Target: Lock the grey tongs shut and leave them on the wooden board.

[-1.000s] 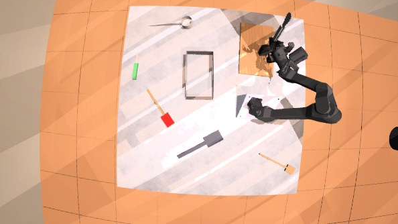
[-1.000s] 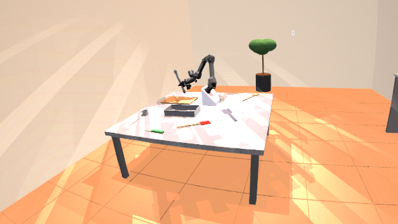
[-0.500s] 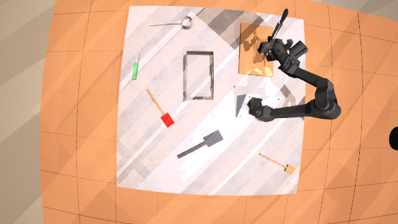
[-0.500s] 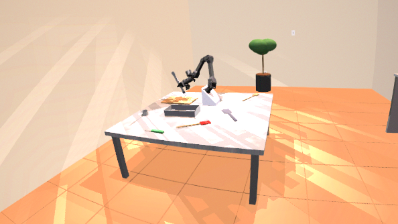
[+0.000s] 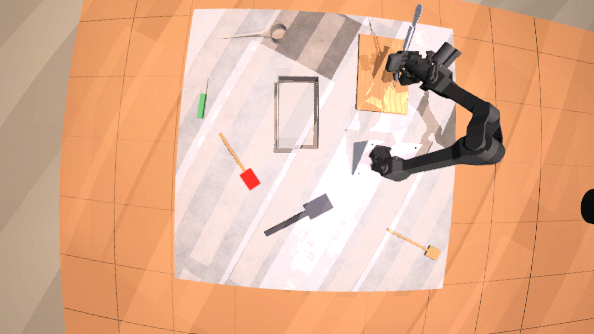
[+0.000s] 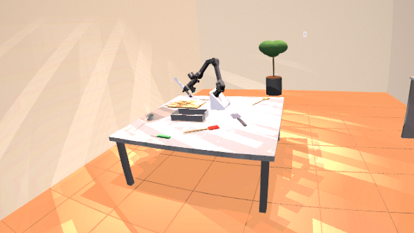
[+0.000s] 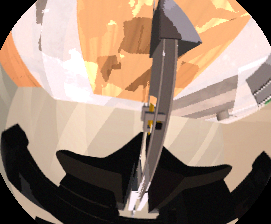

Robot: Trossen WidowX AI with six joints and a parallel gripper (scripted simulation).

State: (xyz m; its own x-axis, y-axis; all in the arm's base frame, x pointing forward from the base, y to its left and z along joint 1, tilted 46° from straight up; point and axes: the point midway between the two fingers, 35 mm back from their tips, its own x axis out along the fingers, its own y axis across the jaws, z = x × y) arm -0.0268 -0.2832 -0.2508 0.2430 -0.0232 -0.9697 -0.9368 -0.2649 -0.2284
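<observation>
Now: the wooden board 1 cm behind my gripper tip, 3 cm to the left of it and 13 cm below it. The rest, counted from my gripper tip: grey roasting tin: 34 cm ahead, 29 cm to the left, 11 cm below; red spatula: 55 cm ahead, 56 cm to the left, 13 cm below; dark spatula: 25 cm ahead, 72 cm to the left, 14 cm below.
</observation>
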